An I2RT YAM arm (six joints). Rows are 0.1 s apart.
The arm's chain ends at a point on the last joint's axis. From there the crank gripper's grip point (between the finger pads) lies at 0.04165 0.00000 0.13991 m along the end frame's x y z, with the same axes.
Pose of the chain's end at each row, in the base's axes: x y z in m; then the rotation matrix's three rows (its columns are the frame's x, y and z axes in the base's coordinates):
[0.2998 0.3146 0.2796], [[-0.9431 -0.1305 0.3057], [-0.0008 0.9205 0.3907], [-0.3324 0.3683 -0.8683]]
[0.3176 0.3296 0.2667], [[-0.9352 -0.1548 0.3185], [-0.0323 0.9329 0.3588], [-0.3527 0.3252 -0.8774]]
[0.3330 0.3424 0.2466], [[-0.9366 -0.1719 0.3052], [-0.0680 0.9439 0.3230], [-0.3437 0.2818 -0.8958]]
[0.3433 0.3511 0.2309], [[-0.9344 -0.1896 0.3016], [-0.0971 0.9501 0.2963], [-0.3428 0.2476 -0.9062]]
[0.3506 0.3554 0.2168], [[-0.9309 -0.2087 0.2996], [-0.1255 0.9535 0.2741], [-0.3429 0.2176 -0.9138]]
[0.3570 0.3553 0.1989], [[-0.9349 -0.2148 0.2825], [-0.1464 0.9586 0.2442], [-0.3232 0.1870 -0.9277]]
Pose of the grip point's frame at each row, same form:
[0.3033 0.3692 0.1443], [[-0.9431 -0.1305 0.3057], [-0.0008 0.9205 0.3907], [-0.3324 0.3683 -0.8683]]
[0.3232 0.3785 0.1293], [[-0.9352 -0.1548 0.3185], [-0.0323 0.9329 0.3588], [-0.3527 0.3252 -0.8774]]
[0.3367 0.3848 0.1070], [[-0.9366 -0.1719 0.3052], [-0.0680 0.9439 0.3230], [-0.3437 0.2818 -0.8958]]
[0.3466 0.3885 0.0898], [[-0.9344 -0.1896 0.3016], [-0.0971 0.9501 0.2963], [-0.3428 0.2476 -0.9062]]
[0.3537 0.3885 0.0747], [[-0.9309 -0.2087 0.2996], [-0.1255 0.9535 0.2741], [-0.3429 0.2176 -0.9138]]
[0.3576 0.3834 0.0556], [[-0.9349 -0.2148 0.2825], [-0.1464 0.9586 0.2442], [-0.3232 0.1870 -0.9277]]

